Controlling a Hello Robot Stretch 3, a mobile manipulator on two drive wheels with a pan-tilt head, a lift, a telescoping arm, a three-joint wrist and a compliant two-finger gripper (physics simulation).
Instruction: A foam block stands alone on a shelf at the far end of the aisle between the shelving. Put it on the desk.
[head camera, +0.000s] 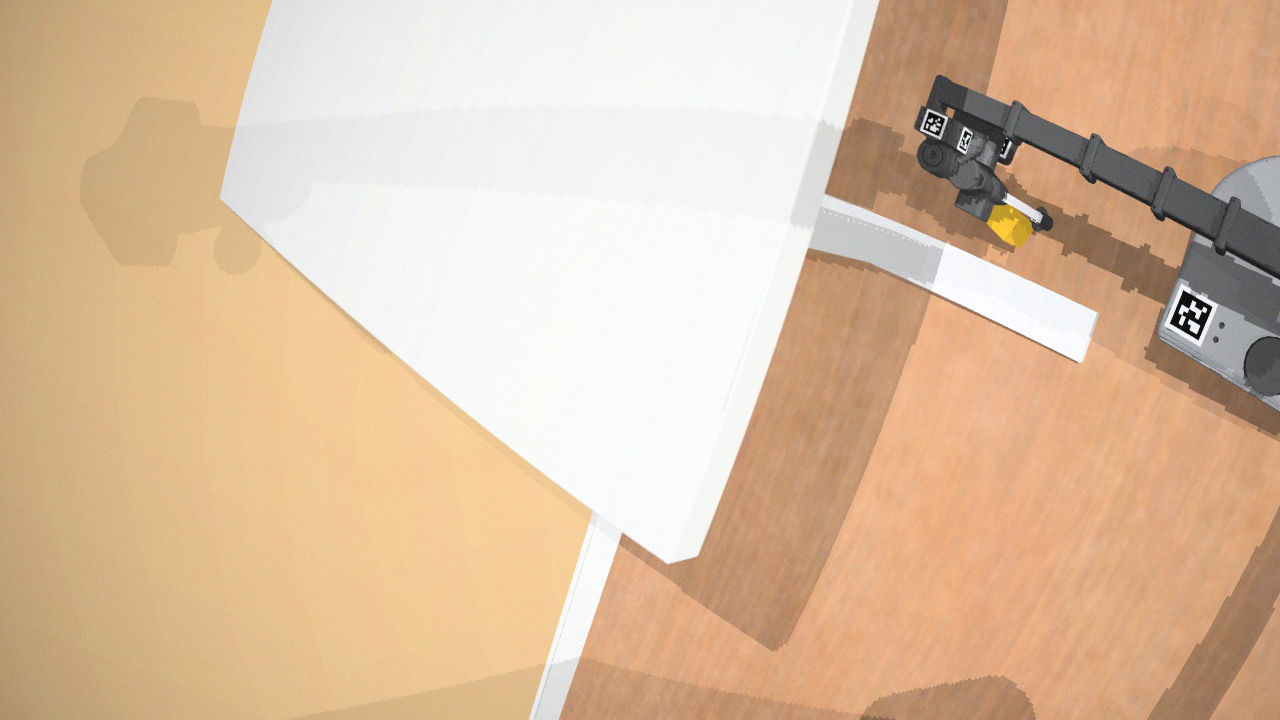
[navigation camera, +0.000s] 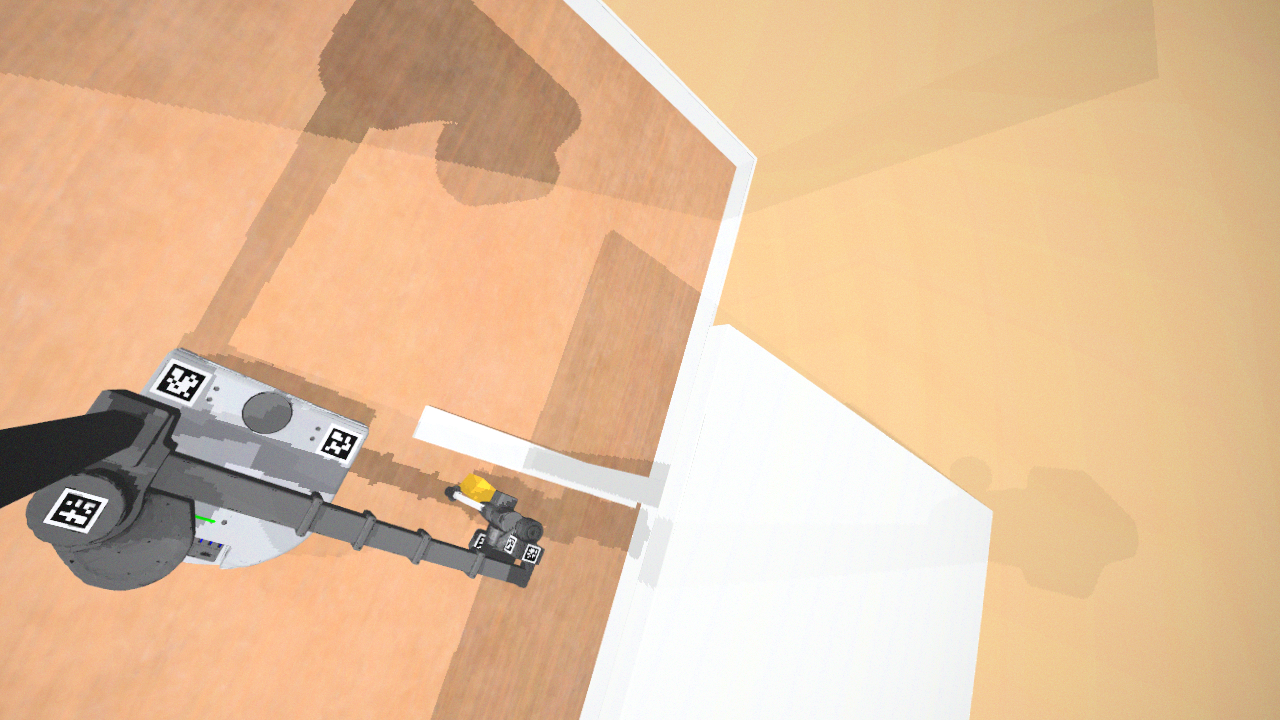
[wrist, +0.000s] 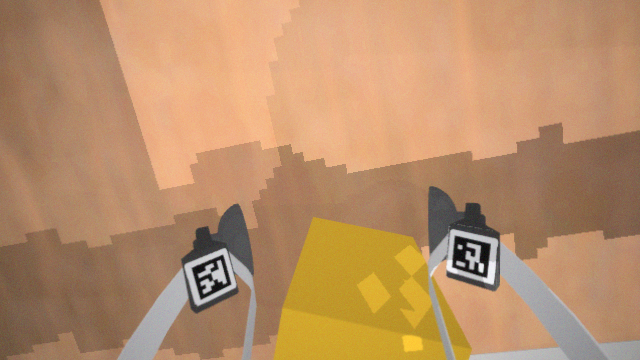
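Note:
The yellow foam block is low over or on the wood-look floor; the views do not show clearly whether it touches. My gripper points down over it and is open. In the wrist view the block lies between the fingers, with a gap at the left finger and the right finger overlapping its edge. The lower part of the block is cut off there. A large white top, apparently the desk, stands beyond the wrist. The shelf does not show.
A white bar, like a desk foot, runs along the floor beside the gripper. My base stands on the arm's other side. A white skirting strip borders the tan wall.

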